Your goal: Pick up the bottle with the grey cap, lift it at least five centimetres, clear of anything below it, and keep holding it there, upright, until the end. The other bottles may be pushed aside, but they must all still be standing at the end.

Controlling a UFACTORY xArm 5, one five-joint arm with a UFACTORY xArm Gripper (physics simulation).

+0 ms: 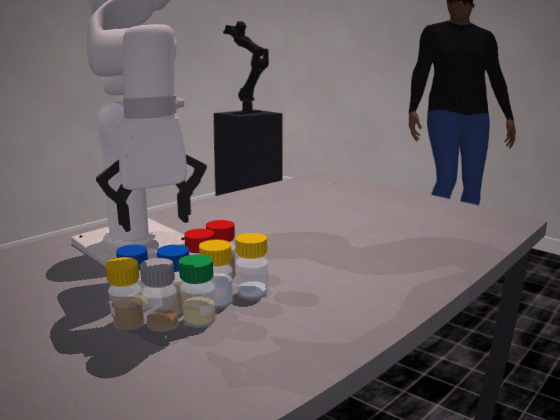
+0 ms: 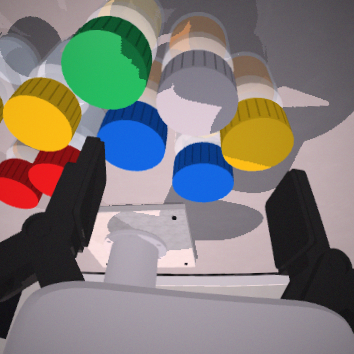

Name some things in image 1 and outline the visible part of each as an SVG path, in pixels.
My gripper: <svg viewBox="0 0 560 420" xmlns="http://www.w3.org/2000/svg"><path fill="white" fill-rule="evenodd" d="M175 114L143 119L128 119L124 117L124 120L120 120L118 123L116 162L98 175L96 181L105 194L117 203L118 222L126 232L131 230L129 206L126 204L126 200L132 190L176 185L179 188L179 193L177 194L178 217L185 223L189 222L188 215L191 215L190 196L201 182L207 165L186 155L180 118ZM116 174L118 182L121 183L117 192L108 184L109 179ZM188 164L194 167L194 172L185 182Z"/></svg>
A green-capped bottle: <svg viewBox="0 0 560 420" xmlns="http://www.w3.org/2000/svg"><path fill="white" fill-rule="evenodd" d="M188 255L180 258L178 261L179 276L182 279L180 293L183 322L190 327L204 328L215 324L217 321L215 285L211 280L214 275L213 259L207 255Z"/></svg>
A grey-capped bottle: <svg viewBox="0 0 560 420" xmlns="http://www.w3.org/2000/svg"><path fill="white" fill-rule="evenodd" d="M145 260L140 263L141 281L144 284L142 295L146 325L150 330L157 332L174 330L180 325L177 290L173 284L175 280L174 263L166 258Z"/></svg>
A dark-yellow-capped bottle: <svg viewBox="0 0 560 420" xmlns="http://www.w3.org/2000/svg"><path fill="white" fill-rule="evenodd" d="M115 258L105 264L107 281L110 283L108 294L113 325L121 330L138 329L146 322L142 290L137 282L139 279L138 261L127 257Z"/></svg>
